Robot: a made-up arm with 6 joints. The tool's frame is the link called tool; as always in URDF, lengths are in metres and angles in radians. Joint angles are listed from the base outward. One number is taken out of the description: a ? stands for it. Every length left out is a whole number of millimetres.
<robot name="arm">
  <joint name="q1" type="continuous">
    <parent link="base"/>
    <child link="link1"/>
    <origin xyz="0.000 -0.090 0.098" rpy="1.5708 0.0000 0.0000"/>
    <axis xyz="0 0 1"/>
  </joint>
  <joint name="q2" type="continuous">
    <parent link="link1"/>
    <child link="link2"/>
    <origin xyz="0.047 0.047 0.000" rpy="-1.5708 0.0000 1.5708"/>
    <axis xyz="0 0 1"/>
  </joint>
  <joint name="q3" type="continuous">
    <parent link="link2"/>
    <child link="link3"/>
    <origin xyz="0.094 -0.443 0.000" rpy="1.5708 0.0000 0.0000"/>
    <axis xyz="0 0 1"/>
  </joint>
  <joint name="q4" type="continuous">
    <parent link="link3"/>
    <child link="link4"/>
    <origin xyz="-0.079 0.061 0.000" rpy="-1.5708 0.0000 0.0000"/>
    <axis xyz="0 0 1"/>
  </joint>
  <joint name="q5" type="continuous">
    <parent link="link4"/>
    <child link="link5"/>
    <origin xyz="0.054 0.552 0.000" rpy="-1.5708 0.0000 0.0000"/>
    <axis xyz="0 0 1"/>
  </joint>
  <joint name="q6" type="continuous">
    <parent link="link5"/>
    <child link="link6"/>
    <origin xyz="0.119 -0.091 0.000" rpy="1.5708 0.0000 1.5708"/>
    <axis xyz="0 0 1"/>
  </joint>
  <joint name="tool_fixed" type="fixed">
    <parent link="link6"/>
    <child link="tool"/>
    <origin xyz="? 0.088 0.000"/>
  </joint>
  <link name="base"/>
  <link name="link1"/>
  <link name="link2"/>
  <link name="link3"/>
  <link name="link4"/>
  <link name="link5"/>
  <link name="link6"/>
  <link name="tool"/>
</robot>
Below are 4 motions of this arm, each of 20 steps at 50 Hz.
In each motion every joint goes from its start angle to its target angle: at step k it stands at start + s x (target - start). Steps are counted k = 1, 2, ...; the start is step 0. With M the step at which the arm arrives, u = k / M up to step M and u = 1 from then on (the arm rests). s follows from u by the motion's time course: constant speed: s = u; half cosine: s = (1 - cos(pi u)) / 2; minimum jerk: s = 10 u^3 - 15 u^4 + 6 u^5.
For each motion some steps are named. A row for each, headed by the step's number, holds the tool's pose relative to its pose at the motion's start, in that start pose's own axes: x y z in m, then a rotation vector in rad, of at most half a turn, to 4 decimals.
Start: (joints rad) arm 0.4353 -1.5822 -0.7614 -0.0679 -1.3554 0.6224
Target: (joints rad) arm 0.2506 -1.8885 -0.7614 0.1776 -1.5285 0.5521
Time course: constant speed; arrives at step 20
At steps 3, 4, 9, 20:
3: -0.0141 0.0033 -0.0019 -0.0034 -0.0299 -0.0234
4: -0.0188 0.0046 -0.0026 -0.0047 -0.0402 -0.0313
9: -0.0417 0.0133 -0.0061 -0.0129 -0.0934 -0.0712
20: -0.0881 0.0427 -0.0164 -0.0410 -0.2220 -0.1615

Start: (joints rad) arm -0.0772 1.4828 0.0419 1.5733 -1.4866 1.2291
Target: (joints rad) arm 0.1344 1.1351 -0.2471 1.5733 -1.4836 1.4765
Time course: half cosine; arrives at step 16
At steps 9, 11, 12, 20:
9: 0.0895 -0.1178 0.1914 0.1559 -0.1286 -0.0523
11: 0.1113 -0.1620 0.2397 0.1898 -0.1684 -0.0726
12: 0.1197 -0.1814 0.2587 0.2022 -0.1850 -0.0816
20: 0.1347 -0.2200 0.2930 0.2229 -0.2167 -0.0999

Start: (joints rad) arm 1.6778 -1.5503 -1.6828 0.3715 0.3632 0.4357
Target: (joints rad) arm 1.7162 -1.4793 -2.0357 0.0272 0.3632 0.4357
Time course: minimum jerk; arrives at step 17
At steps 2, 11, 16, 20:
2: -0.0018 0.0000 0.0029 0.0054 0.0028 0.0022
11: -0.0644 -0.0377 0.1722 0.3214 0.1527 0.0923
16: -0.0690 -0.0651 0.2257 0.4287 0.1978 0.1071
20: -0.0690 -0.0654 0.2261 0.4295 0.1982 0.1072

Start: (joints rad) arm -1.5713 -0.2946 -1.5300 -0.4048 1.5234 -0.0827
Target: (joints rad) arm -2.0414 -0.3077 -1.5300 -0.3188 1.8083 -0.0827
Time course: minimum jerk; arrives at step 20
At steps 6, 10, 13, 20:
6: 0.0055 -0.0009 0.0161 0.0179 0.1164 0.0077
10: 0.0190 -0.0033 0.0442 0.0508 0.3575 0.0284
13: 0.0306 -0.0053 0.0613 0.0728 0.5474 0.0490
20: 0.0408 -0.0069 0.0732 0.0893 0.7162 0.0704

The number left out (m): 0.113
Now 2 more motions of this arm.
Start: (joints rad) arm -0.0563 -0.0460 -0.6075 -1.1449 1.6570 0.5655
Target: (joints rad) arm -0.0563 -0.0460 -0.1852 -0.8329 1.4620 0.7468
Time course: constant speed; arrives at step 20
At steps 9, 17, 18, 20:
9: 0.0783 -0.0348 -0.1035 -0.2338 -0.0542 -0.0659
17: 0.1424 -0.0896 -0.1865 -0.4558 -0.1003 -0.1131
18: 0.1500 -0.0979 -0.1959 -0.4844 -0.1058 -0.1183
20: 0.1649 -0.1154 -0.2141 -0.5421 -0.1165 -0.1283

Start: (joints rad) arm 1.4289 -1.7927 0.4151 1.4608 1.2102 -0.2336
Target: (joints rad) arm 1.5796 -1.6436 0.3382 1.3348 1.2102 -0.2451
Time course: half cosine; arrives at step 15
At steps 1, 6, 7, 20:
1: -0.0006 -0.0005 0.0001 -0.0007 -0.0022 0.0009
6: -0.0179 -0.0149 0.0011 -0.0212 -0.0686 0.0270
7: -0.0230 -0.0195 0.0013 -0.0276 -0.0886 0.0347
20: -0.0489 -0.0455 0.0008 -0.0631 -0.1941 0.0739

